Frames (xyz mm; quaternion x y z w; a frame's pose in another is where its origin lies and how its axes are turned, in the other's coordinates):
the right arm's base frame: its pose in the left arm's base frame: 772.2 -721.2 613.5 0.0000 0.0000 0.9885 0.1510
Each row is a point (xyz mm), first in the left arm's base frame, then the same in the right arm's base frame.
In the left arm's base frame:
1: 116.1 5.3 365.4
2: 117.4 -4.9 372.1
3: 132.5 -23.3 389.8
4: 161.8 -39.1 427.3
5: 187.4 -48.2 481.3
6: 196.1 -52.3 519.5
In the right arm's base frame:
1: 843.1 -497.5 -248.1
2: 838.8 -488.1 -241.4
3: 818.9 -475.1 -223.7
4: 786.2 -468.8 -186.2
5: 759.1 -467.7 -132.2
6: 749.5 -466.4 -94.0

